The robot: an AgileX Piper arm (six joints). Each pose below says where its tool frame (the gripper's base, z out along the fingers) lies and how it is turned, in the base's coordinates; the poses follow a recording.
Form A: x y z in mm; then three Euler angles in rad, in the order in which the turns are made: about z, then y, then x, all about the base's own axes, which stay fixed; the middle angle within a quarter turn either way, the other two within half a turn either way.
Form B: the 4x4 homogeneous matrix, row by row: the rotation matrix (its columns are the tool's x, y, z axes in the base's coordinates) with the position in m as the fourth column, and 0 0 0 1 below. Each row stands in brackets. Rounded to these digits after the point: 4 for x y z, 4 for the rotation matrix.
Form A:
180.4 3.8 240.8 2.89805 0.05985 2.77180
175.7 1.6 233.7 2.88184 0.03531 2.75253
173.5 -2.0 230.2 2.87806 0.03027 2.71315
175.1 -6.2 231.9 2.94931 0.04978 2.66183
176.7 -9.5 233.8 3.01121 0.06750 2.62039
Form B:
[[-0.9688 -0.2407 0.0598 0.1804], [-0.2458 0.8997 -0.3608 0.0038], [0.0330 -0.3642 -0.9307 0.2408], [0 0 0 1]]
[[-0.9659 -0.2567 0.0353 0.1757], [-0.2506 0.8908 -0.3791 0.0016], [0.0659 -0.3750 -0.9247 0.2337], [0 0 0 1]]
[[-0.9650 -0.2604 0.0303 0.1735], [-0.2491 0.8749 -0.4153 -0.0020], [0.0816 -0.4083 -0.9092 0.2302], [0 0 0 1]]
[[-0.9804 -0.1909 0.0498 0.1751], [-0.1921 0.8664 -0.4610 -0.0062], [0.0449 -0.4615 -0.8860 0.2319], [0 0 0 1]]
[[-0.9893 -0.1297 0.0674 0.1767], [-0.1460 0.8555 -0.4968 -0.0095], [0.0067 -0.5013 -0.8652 0.2338], [0 0 0 1]]

